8 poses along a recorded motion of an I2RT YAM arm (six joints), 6.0 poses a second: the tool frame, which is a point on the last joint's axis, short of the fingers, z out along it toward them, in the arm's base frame.
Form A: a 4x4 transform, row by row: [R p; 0 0 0 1], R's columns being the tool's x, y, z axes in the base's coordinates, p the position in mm. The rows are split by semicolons.
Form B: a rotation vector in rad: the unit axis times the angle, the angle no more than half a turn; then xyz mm. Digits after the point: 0 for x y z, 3 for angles.
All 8 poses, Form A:
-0.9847, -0.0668, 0.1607, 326; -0.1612, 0.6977, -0.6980, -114; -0.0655, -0.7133, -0.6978, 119; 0, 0, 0, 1
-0.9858, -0.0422, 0.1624, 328; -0.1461, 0.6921, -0.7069, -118; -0.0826, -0.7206, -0.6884, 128; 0, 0, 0, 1
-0.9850, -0.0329, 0.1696, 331; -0.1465, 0.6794, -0.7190, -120; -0.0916, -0.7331, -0.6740, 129; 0, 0, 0, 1
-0.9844, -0.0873, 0.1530, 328; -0.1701, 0.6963, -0.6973, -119; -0.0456, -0.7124, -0.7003, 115; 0, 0, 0, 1
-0.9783, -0.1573, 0.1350, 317; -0.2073, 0.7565, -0.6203, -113; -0.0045, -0.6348, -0.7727, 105; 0, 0, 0, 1
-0.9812, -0.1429, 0.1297, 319; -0.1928, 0.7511, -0.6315, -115; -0.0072, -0.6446, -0.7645, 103; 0, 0, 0, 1
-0.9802, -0.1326, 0.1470, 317; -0.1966, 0.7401, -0.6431, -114; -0.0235, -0.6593, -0.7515, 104; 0, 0, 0, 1
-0.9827, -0.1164, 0.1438, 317; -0.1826, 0.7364, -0.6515, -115; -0.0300, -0.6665, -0.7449, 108; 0, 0, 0, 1
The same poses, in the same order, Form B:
-0.188, 2.780, -1.161, 326, -114, 119
-0.155, 2.766, -1.173, 328, -118, 128
-0.148, 2.746, -1.195, 331, -120, 129
-0.213, 2.793, -1.165, 328, -119, 115
-0.299, 2.874, -1.028, 317, -113, 105
-0.276, 2.871, -1.048, 319, -115, 103
-0.270, 2.845, -1.067, 317, -114, 104
-0.245, 2.840, -1.080, 317, -115, 108

